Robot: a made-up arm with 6 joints. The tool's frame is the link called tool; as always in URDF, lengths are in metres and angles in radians. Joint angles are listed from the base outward.
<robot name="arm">
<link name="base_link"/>
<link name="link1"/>
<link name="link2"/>
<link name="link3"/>
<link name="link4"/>
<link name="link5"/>
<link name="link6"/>
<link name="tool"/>
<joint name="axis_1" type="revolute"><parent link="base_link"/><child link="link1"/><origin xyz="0 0 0.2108"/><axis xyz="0 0 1"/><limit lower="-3.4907" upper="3.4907"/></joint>
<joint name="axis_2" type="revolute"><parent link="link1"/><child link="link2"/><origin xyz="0 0 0" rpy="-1.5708 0 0"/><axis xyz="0 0 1"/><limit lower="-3.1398" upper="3.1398"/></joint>
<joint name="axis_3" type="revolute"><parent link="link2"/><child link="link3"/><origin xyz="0 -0.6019 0" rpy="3.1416 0 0"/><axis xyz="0 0 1"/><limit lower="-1.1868" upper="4.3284"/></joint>
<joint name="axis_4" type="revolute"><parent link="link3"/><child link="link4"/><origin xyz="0 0 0" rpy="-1.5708 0 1.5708"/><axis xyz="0 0 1"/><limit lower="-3.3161" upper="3.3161"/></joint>
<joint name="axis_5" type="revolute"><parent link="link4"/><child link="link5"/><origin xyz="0 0 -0.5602" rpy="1.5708 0 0"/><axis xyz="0 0 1"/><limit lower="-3.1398" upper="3.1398"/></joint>
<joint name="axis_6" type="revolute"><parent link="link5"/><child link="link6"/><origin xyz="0 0 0.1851" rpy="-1.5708 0 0"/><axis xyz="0 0 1"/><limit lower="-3.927" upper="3.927"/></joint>
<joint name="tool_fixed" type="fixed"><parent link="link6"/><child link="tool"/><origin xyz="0 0 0" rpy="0 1.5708 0"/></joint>
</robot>
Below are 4 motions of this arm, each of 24 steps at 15 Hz.
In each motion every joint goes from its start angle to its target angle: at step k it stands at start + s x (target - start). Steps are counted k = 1, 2, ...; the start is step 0. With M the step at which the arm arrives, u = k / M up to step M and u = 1 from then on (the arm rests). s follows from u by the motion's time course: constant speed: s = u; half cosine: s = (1 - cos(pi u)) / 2; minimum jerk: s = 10 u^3 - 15 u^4 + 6 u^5.
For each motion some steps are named. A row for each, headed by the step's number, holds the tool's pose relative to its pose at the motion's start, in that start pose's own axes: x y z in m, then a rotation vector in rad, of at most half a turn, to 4 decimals.
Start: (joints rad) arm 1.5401 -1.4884 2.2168 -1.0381 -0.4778 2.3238
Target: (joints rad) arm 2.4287 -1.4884 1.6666 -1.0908 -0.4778 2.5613
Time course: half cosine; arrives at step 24
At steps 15, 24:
15: -0.5368 0.0230 -0.5042 -0.0491 0.6549 0.2476
24: -0.8613 0.0232 -0.5883 -0.0036 0.9405 0.3364

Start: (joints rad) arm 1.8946 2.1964 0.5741 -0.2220 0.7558 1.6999
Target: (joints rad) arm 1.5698 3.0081 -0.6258 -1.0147 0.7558 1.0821
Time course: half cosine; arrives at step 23
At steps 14, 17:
14: -0.7992 0.3543 -0.0116 0.4416 0.8923 1.2249
17: -0.9657 0.2607 0.0140 0.3769 1.1901 1.4681

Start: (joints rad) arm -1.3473 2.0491 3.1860 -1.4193 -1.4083 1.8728
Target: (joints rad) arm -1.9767 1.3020 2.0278 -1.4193 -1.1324 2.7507
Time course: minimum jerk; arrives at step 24
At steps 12, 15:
12: -0.2976 -0.1664 -0.1281 -0.2747 0.4071 -0.0725
15: -0.4497 -0.2339 -0.1186 -0.3985 0.6072 -0.0611

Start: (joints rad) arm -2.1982 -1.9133 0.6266 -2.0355 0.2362 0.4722
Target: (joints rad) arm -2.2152 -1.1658 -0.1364 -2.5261 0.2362 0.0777
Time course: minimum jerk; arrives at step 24
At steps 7, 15, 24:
7: 0.0157 -0.1592 -0.0174 0.0830 -0.0069 -0.2400
15: -0.1548 -0.6627 -0.0229 0.3463 -0.3202 -1.0985
24: -0.3208 -0.8098 -0.0009 0.4034 -0.6281 -1.4477

